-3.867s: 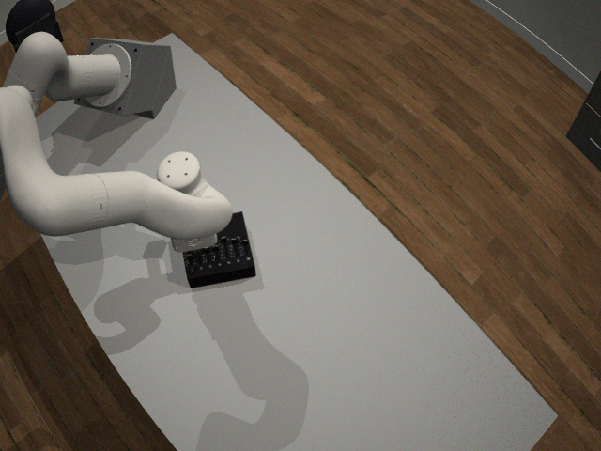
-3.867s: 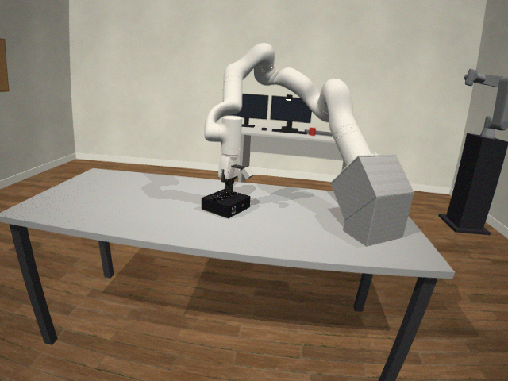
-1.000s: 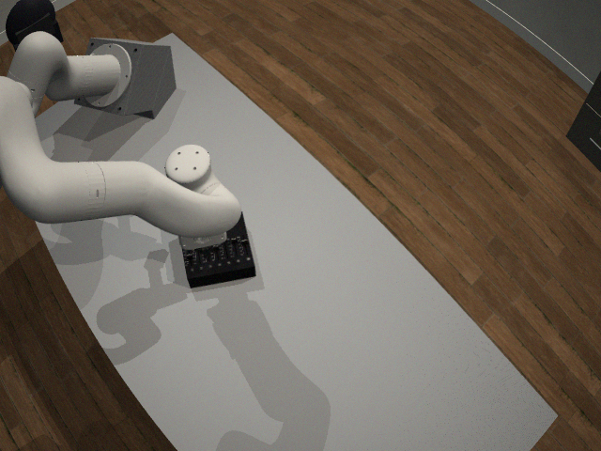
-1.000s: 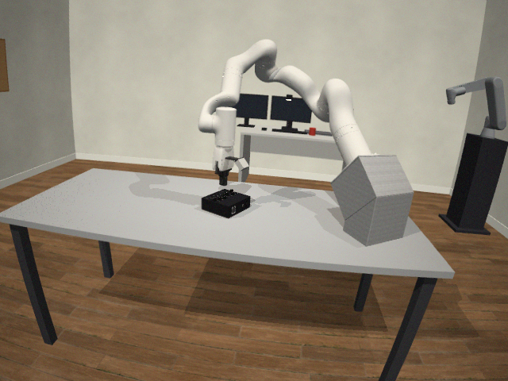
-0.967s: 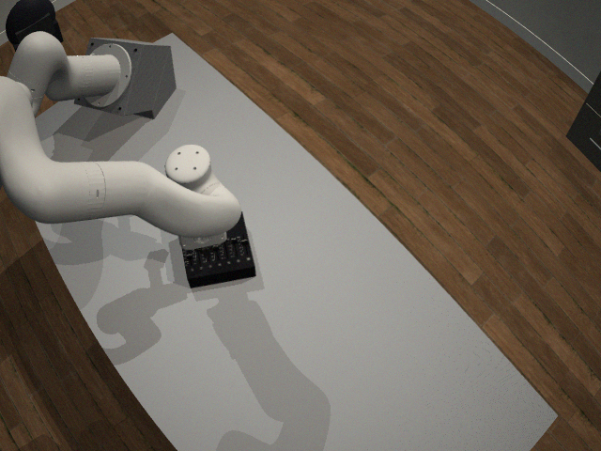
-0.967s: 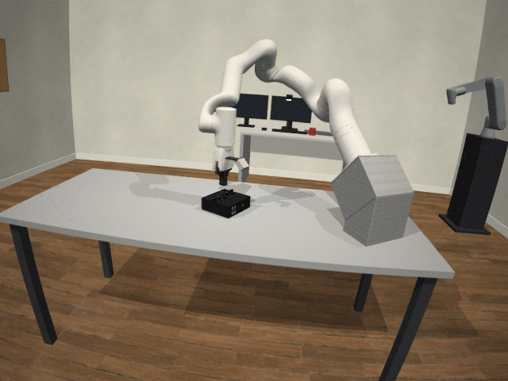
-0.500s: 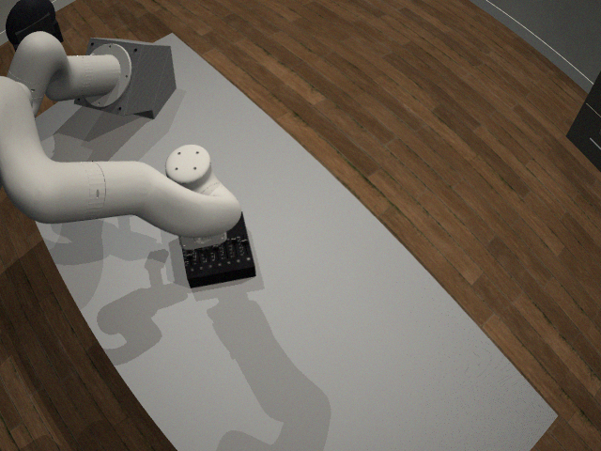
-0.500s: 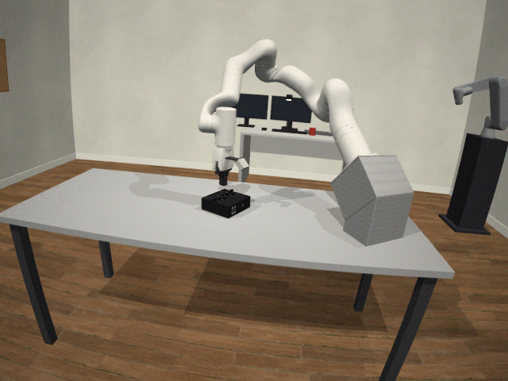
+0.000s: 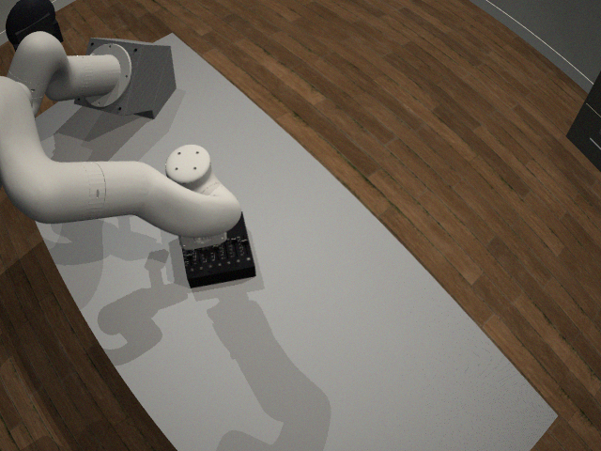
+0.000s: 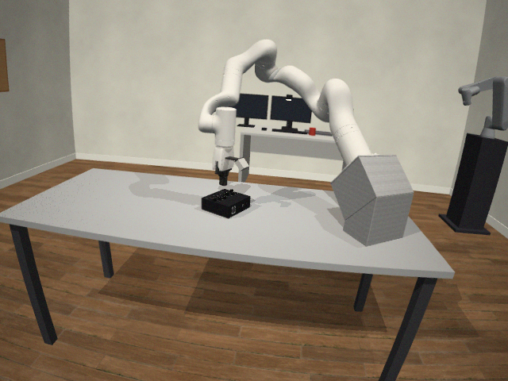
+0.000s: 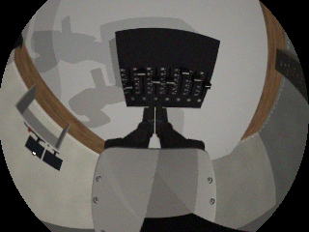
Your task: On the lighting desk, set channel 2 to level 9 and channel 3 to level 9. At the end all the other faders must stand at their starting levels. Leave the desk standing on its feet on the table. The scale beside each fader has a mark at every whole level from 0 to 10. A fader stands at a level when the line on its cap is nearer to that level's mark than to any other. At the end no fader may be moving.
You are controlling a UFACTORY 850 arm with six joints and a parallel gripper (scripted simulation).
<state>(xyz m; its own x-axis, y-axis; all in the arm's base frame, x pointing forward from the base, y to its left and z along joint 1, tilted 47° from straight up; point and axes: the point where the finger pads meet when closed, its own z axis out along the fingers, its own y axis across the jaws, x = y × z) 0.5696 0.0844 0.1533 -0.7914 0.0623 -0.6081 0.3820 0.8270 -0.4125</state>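
Right now the fader cap is 4 cm behind my hand and 5 cm below it.
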